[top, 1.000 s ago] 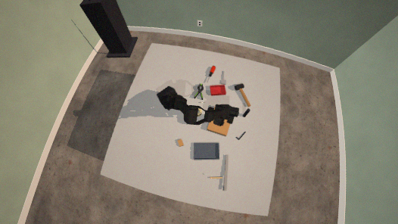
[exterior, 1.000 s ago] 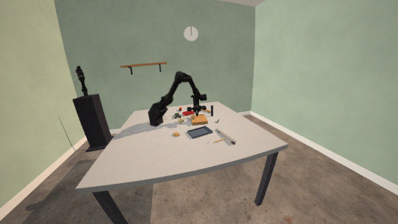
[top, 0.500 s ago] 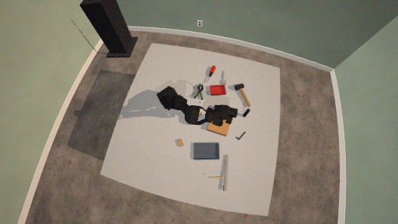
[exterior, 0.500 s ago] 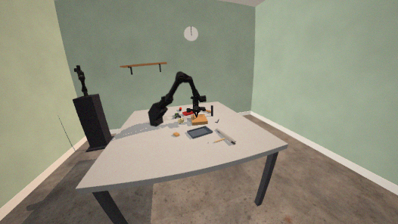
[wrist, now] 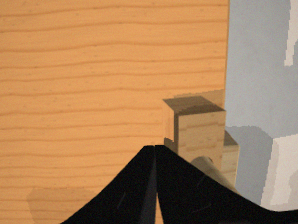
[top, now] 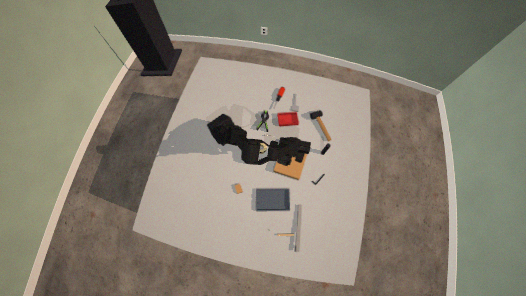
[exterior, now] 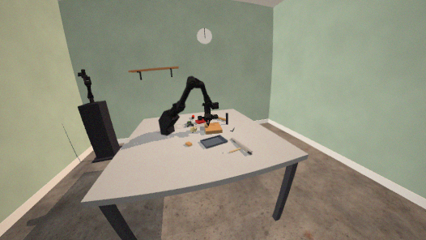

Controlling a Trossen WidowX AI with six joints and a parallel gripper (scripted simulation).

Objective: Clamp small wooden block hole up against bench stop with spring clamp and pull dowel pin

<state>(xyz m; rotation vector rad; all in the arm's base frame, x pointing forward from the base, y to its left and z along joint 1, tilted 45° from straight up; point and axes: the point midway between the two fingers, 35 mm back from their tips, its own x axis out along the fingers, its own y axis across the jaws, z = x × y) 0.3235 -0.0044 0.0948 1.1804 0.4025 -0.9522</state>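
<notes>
Right now my hand is 2 cm past the dowel pin and 2 cm above it. The rest, counted from my hand: small wooden block 3 cm below, 1 cm behind; bench stop 4 cm below, 3 cm behind, 2 cm to the left; wooden board 6 cm below, 4 cm ahead.
</notes>
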